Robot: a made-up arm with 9 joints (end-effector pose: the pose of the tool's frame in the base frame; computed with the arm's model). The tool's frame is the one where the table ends. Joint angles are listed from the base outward.
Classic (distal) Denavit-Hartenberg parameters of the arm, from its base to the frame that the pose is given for. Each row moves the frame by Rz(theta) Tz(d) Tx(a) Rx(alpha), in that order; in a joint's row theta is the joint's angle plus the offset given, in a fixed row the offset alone. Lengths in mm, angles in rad.
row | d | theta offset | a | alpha
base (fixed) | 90 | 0 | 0 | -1.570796
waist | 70 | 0 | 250 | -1.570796
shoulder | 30 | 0 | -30 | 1.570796
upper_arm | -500 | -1.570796 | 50 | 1.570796
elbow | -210 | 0 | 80 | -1.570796
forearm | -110 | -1.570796 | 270 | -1.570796
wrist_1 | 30 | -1.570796 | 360 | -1.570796
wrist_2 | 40 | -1.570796 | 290 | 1.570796
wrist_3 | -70 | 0 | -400 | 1.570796
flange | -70 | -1.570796 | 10 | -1.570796
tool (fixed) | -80 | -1.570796 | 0 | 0
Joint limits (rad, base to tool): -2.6..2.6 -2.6..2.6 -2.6..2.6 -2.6..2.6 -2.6..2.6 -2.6..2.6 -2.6..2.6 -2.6..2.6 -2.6..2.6
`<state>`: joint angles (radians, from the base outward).
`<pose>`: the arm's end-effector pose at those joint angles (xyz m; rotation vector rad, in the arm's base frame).
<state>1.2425 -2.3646 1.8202 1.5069 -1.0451 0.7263 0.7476 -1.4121 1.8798</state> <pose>0.7618 0.9170 -0.8416 -0.2021 0.3866 3.0467</pose>
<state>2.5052 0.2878 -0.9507 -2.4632 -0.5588 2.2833 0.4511 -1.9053 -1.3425</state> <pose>-0.8395 -0.0430 0.3920 -1.0122 0.9288 0.9258</pose>
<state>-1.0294 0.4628 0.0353 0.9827 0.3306 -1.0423 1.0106 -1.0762 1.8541</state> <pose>0.5216 -0.1530 0.2020 0.8743 -1.5586 -2.4406</pose>
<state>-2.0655 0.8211 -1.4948 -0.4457 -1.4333 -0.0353 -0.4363 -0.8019 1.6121</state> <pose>-0.1376 -0.0554 0.5147 1.3246 1.9120 -1.5164</pose>
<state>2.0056 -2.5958 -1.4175 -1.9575 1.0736 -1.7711 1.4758 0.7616 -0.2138</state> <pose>-0.0287 0.6412 -0.1043 1.9893 -0.8395 0.7764</pose>
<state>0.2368 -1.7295 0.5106 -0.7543 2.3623 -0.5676 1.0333 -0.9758 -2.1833</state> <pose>0.4695 0.8071 0.1934 -0.2475 0.4921 -0.3635</pose>
